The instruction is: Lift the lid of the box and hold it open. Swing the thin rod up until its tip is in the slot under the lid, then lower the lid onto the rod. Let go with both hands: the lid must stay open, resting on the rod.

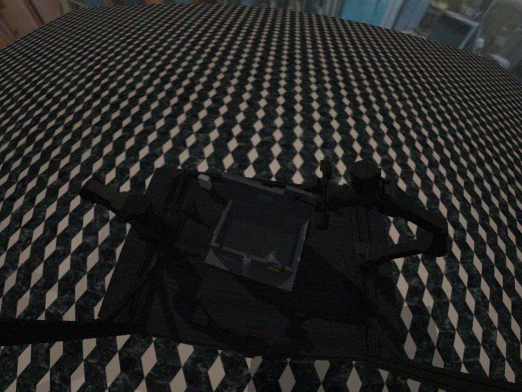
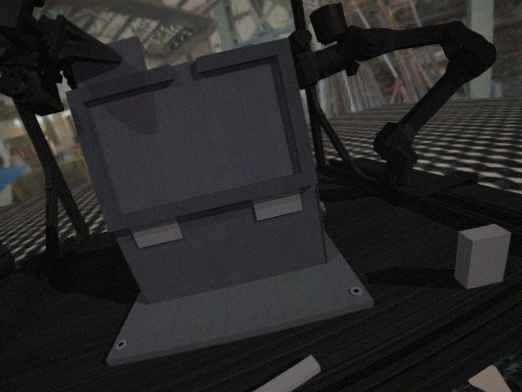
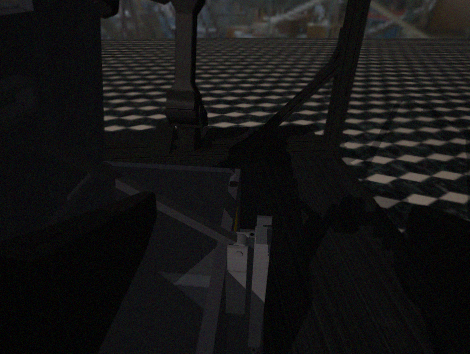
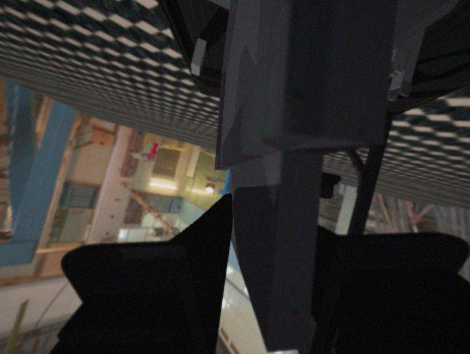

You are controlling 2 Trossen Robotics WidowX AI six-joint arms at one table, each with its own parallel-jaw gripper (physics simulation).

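Places are measured from the left arm's base along level axes (x ahead, y left, z up), in metres.
Pixels of known places: left gripper, fingertip midpoint: [image 1: 206,241] [image 3: 280,210]; right gripper, fingertip midpoint: [image 1: 294,194] [image 2: 123,63] [image 4: 244,199]; left arm's base at its link origin: [image 1: 155,238] [image 2: 398,183]; right arm's base at its link origin: [image 1: 364,264] [image 2: 7,313] [image 3: 190,146].
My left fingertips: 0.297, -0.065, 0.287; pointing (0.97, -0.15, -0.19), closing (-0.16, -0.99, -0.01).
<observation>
Ahead of a thing's pixels: the offset from my left fingertips to its middle, as dx, dy, dz. "pt": to the spot under its first point. Level surfaces: height alone.
The grey box {+0.154, +0.135, -0.206} [image 1: 252,261] [image 2: 228,253] stands on its base plate {pt +0.176, +0.268, -0.294} [image 2: 240,311]. Its lid {+0.162, +0.180, -0.029} [image 1: 259,183] [image 2: 193,136] [image 4: 325,70] is raised nearly upright on its hinges. My right gripper [image 1: 325,194] [image 2: 104,58] [image 4: 244,199] is shut on the lid's tab {+0.250, +0.147, +0.073} [image 2: 123,50] [image 4: 283,211] and holds the lid up. My left gripper [image 1: 170,194] [image 2: 301,58] [image 3: 280,210] is wide open and empty, high beside the lid's other upper corner. The thin rod {+0.131, +0.074, -0.086} [image 3: 174,215] slants from its pivot {pt +0.112, +0.000, -0.127} [image 3: 238,242] toward the lid side. Its far end is lost in the dark, and I cannot tell whether it sits in the slot.
A dark mat {dz -0.306} [image 1: 259,323] lies under the box and arms on the checkered table [image 1: 259,97]. A pale flat bar {pt +0.140, +0.384, -0.296} [image 2: 294,374] lies on the mat behind the base plate. Thin dark struts [image 2: 318,128] rise beside the lid.
</observation>
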